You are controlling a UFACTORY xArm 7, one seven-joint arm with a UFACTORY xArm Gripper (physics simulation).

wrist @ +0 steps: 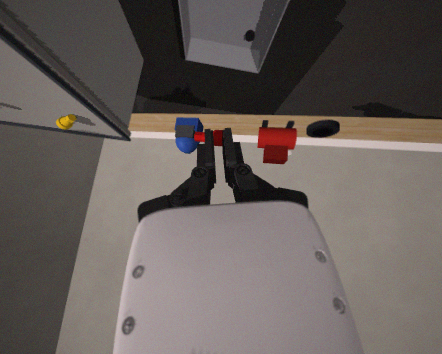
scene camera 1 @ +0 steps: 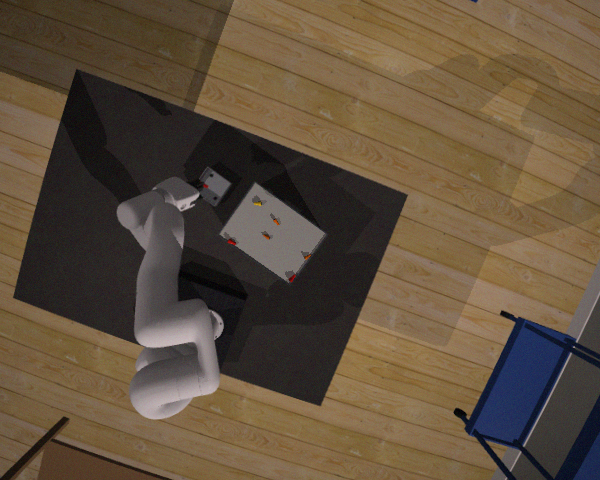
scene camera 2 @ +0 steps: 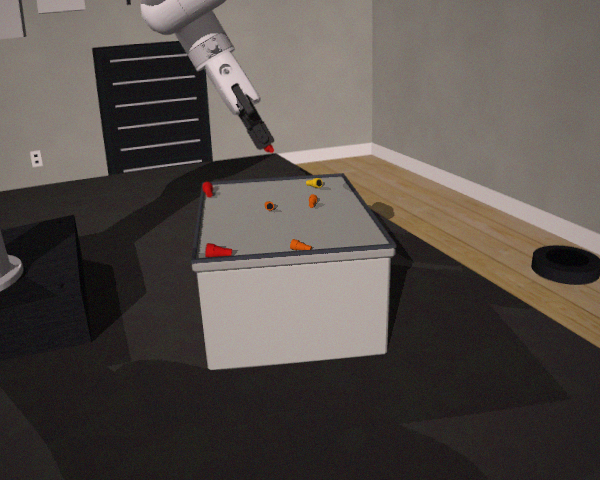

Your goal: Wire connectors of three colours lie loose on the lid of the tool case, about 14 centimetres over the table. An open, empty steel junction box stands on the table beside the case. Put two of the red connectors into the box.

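Frame: origin at the arm's base, x up, y left, z back, level; centimetres.
Seen in the pictures: gripper, between the fingertips: [wrist: 217, 140] [scene camera 1: 200, 184] [scene camera 2: 266, 145].
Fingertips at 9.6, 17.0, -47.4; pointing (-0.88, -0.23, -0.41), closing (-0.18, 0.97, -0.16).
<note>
A point is followed by its place in that frame, as x, y, z.
My gripper [scene camera 1: 201, 185] @[9.6, 17.0, -47.3] [scene camera 2: 264, 144] @[9.6, 17.0, -47.3] [wrist: 217, 140] @[9.6, 17.0, -47.3] is shut on a red connector [scene camera 1: 205, 186] @[9.6, 15.3, -47.4] [scene camera 2: 269, 148] @[9.5, 15.1, -47.3] [wrist: 218, 138] @[9.6, 17.1, -46.9]. It holds it in the air; seen from above, the tips are at the left edge of the open steel junction box [scene camera 1: 219, 185] @[-6.8, 14.7, -48.7] [wrist: 222, 52] @[-5.3, 15.2, -52.1]. The box does not show in scene camera 2. On the case lid [scene camera 1: 280, 252] @[7.0, -14.9, -36.2] [scene camera 2: 245, 227] @[7.0, -14.3, -34.8] [wrist: 30, 90] @[7.0, -0.6, -43.9] lie a red connector [scene camera 1: 231, 241] @[8.2, 1.4, -33.8] [scene camera 2: 207, 189] @[7.9, 0.8, -33.3] at one corner and another red connector [scene camera 1: 292, 277] @[8.0, -21.8, -30.0] [scene camera 2: 218, 250] @[7.9, -22.3, -29.7] at another corner.
Also on the lid are a yellow connector [scene camera 1: 257, 203] @[8.0, -1.9, -48.6] [scene camera 2: 314, 183] @[7.8, -3.1, -48.2] [wrist: 65, 122] @[7.9, -1.8, -48.2] and orange connectors [scene camera 1: 275, 220] @[8.1, -9.4, -45.6] [scene camera 1: 266, 235] @[7.7, -8.5, -39.9] [scene camera 1: 306, 255] @[7.8, -23.4, -38.4] [scene camera 2: 300, 245] @[7.7, -24.1, -38.2]. The tall case wall [scene camera 2: 295, 310] @[0.2, -24.5, -37.2] stands beside the box. The arm's base is on a dark block [scene camera 2: 45, 305] @[-0.6, -10.2, -9.6].
</note>
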